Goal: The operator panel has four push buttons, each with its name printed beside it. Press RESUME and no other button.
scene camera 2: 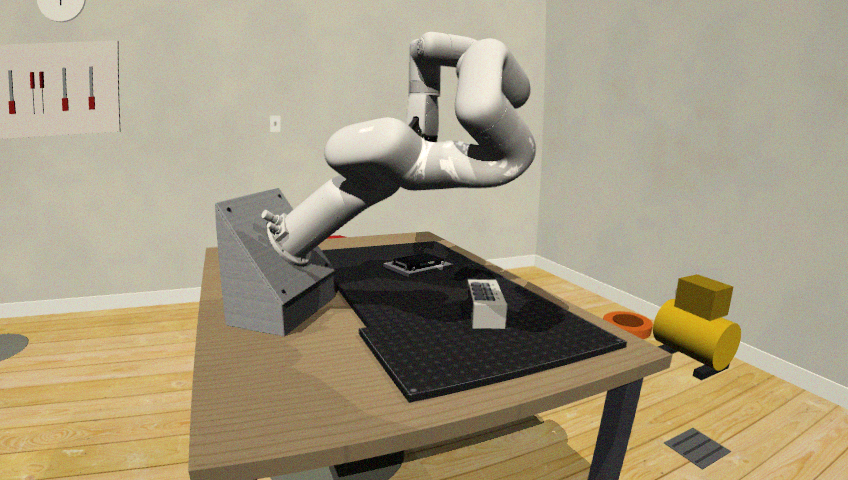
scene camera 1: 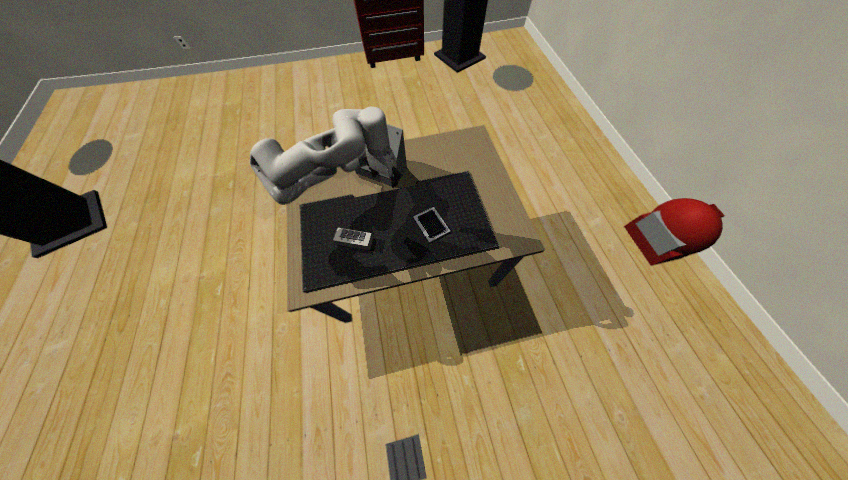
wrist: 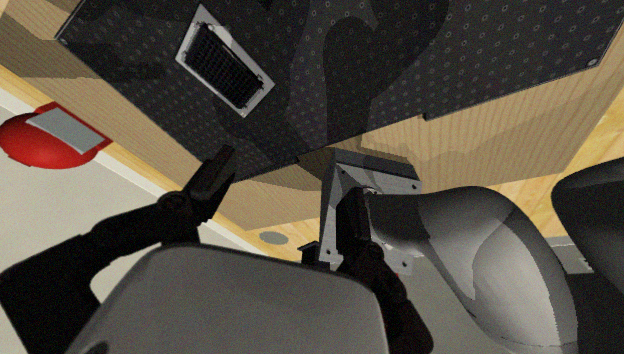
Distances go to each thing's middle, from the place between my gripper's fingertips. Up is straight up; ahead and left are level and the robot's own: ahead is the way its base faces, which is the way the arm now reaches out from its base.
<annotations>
I see my gripper 29 cm above the operator panel (scene camera 2: 491, 313), 22 cm to the left of it and 2 cm past it.
</annotations>
